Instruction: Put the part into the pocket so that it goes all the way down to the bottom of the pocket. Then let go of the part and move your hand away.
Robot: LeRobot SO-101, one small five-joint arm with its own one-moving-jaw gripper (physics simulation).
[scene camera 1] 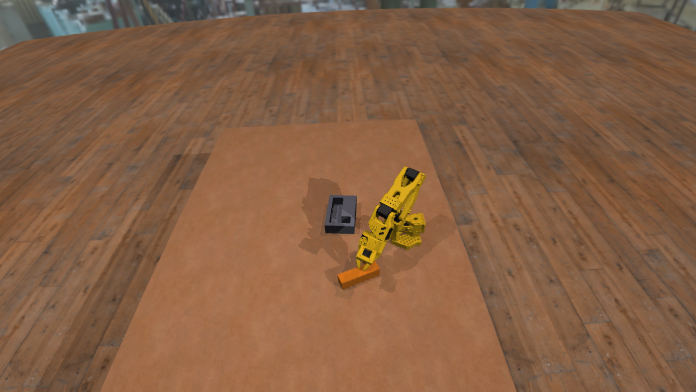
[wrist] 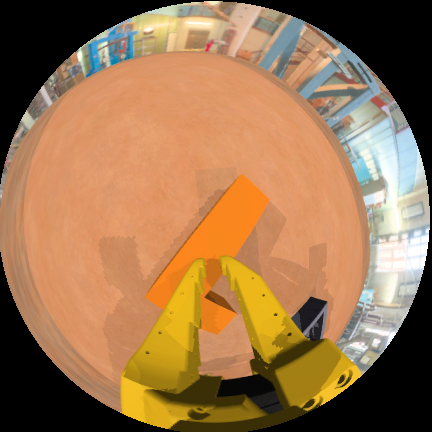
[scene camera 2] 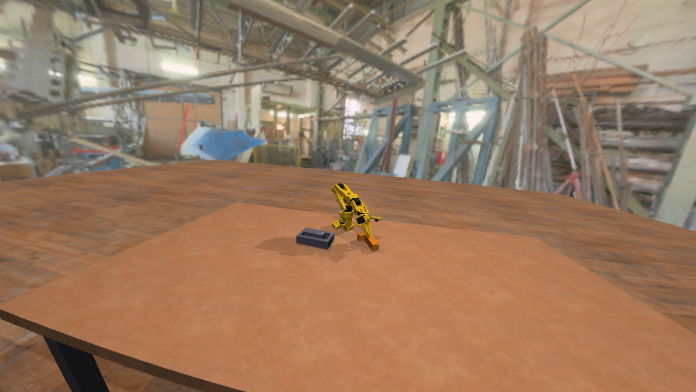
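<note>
The orange L-shaped part lies on the brown table board, its short leg partly hidden behind my left-drawn jaw in the wrist view. My gripper is shut down to a narrow gap, its tips over the inner side of the long bar. The bar is wider than the gap and shows on both sides of the left-drawn jaw, so the jaws do not hold it. Contact with its top cannot be told. The dark grey pocket block stands apart from the part.
The brown table board lies under everything. The yellow arm stands with its base on the board, right of the pocket block in the first scene view. Shadows fall around the block and part.
</note>
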